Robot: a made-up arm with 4 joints. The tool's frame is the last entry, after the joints. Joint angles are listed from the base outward. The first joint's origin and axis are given. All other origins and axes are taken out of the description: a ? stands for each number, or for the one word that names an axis. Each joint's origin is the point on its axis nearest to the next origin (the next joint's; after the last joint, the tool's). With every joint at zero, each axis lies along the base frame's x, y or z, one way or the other. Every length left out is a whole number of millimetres.
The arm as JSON. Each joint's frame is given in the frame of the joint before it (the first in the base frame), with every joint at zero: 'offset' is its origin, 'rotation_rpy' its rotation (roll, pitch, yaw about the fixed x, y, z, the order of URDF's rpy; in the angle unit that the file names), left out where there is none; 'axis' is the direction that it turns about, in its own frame. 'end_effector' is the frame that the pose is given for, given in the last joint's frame.
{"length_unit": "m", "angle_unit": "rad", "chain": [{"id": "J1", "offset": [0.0, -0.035, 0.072], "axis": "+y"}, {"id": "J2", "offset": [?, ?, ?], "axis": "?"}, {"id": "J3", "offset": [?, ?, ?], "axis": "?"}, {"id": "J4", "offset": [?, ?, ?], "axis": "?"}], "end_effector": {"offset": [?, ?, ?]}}
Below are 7 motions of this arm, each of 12 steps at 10 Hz.
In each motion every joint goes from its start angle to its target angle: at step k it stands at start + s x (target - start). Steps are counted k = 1, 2, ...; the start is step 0. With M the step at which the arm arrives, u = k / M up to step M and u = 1 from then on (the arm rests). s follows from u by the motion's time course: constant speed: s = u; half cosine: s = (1 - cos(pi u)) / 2; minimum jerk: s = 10 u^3 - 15 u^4 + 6 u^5.
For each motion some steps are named. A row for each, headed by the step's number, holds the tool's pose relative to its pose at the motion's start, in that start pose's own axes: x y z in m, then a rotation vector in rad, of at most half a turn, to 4 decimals.
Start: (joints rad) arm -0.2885 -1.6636 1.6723 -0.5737
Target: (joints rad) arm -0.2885 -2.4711 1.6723 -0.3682
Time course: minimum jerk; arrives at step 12
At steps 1, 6, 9, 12:
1: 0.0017 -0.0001 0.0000 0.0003 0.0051 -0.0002
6: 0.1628 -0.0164 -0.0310 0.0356 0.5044 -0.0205
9: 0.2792 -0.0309 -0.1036 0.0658 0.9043 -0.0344
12: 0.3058 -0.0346 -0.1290 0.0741 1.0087 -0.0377

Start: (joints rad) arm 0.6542 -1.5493 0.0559 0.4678
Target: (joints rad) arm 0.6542 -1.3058 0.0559 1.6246
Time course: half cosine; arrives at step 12
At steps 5, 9, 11, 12:
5: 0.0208 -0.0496 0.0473 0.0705 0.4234 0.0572
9: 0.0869 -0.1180 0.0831 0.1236 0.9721 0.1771
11: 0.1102 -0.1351 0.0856 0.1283 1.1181 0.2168
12: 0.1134 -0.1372 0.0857 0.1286 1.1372 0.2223

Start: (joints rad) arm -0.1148 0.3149 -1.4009 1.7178
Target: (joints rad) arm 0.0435 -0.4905 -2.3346 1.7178
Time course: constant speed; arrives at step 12
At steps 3, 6, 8, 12:
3: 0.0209 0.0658 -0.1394 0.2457 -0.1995 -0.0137
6: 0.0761 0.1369 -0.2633 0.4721 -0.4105 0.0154
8: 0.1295 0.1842 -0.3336 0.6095 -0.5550 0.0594
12: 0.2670 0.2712 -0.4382 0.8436 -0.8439 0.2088

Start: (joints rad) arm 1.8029 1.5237 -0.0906 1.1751
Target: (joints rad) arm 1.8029 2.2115 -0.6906 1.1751
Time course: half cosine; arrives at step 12
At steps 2, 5, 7, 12:
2: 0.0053 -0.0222 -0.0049 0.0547 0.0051 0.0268
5: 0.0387 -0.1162 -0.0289 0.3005 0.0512 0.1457
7: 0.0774 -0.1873 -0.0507 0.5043 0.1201 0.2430
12: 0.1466 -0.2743 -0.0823 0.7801 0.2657 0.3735

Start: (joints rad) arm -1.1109 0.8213 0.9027 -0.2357
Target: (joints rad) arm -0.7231 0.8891 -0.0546 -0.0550
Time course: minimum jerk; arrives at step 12
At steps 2, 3, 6, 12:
2: 0.0014 0.0028 0.0024 -0.0016 0.0105 -0.0449
3: 0.0051 0.0087 0.0070 -0.0043 0.0313 -0.1309
6: 0.0561 0.0470 0.0335 -0.0116 0.1699 -0.6319
12: 0.1908 0.0713 0.0566 -0.0057 0.3736 -1.2623

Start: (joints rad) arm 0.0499 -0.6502 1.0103 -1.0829
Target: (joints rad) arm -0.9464 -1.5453 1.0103 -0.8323
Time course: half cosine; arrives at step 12
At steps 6, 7, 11, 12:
6: -0.0406 0.4011 -0.0683 -0.5946 0.3208 0.2303
7: -0.0604 0.4899 -0.1255 -0.7613 0.4092 0.2422
11: -0.1161 0.6627 -0.3455 -1.2198 0.6497 0.1633
12: -0.1185 0.6679 -0.3578 -1.2415 0.6610 0.1552

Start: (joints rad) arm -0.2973 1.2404 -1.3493 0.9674
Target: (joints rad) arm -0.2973 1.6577 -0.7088 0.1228
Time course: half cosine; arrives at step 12
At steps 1, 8, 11, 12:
1: 0.0025 -0.0023 0.0024 -0.0080 -0.0075 0.0076
8: 0.1654 -0.1079 0.0896 -0.1768 -0.3375 0.4650
11: 0.2388 -0.1342 0.1064 -0.1447 -0.4419 0.6420
12: 0.2445 -0.1358 0.1073 -0.1405 -0.4495 0.6551

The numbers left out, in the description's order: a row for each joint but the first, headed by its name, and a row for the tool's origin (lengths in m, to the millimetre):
J2: xyz -0.217 0.0 0.365, axis +x
J3: xyz 0.0 -0.026 0.436, axis +z
J4: xyz -0.048 -0.123 0.0, axis +y
tool: xyz -0.153 0.0 0.005

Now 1 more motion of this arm.
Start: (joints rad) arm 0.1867 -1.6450 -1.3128 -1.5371
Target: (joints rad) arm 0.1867 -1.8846 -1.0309 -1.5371
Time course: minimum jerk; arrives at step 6
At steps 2, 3, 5, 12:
2: -0.0001 0.0004 0.0064 0.0586 -0.0482 0.0162
3: -0.0001 0.0017 0.0150 0.1394 -0.1135 0.0434
5: 0.0002 0.0057 0.0286 0.2675 -0.2141 0.0980
12: 0.0002 0.0061 0.0296 0.2772 -0.2215 0.1028

